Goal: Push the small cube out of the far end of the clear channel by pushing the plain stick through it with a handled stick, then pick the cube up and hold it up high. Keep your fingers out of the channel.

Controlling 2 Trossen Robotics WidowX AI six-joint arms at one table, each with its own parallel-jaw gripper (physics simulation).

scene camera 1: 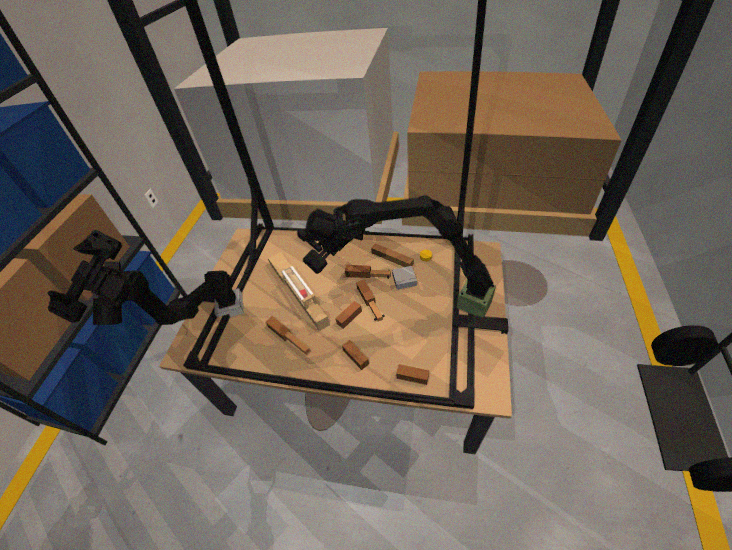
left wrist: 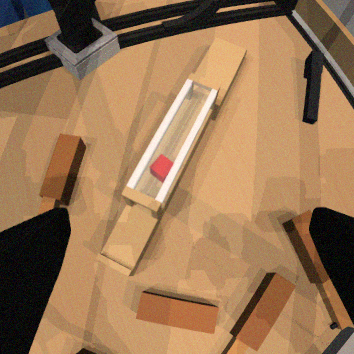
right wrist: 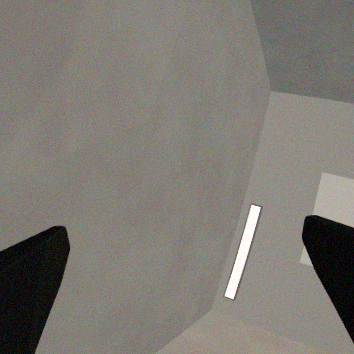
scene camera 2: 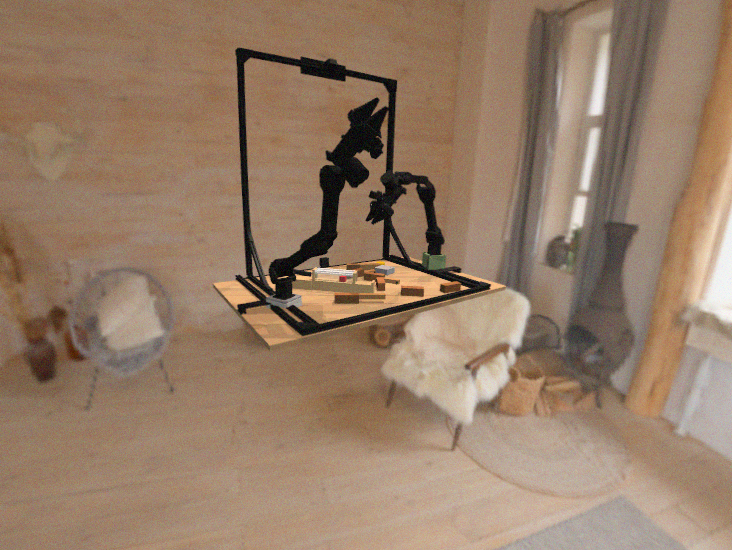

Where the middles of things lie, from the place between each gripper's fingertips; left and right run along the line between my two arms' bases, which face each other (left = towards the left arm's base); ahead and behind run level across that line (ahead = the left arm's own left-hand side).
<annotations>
My right hand is 64 cm above the clear channel (left wrist: 156,173), 49 cm past it and 21 cm to the right of it. Round my right hand: black stick (left wrist: 313,63) 79 cm behind, 69 cm below, 19 cm to the left; then long wooden base (scene camera 2: 302,282) 66 cm below, 52 cm behind, 19 cm to the left.
The clear channel lies 240 mm below my left hand, 130 mm to the right of it and 70 mm behind it. The rest, counted from my left hand: black stick (370 mm behind, 290 mm below, 150 mm to the right); long wooden base (260 mm below, 160 mm to the right, 110 mm behind).
</annotations>
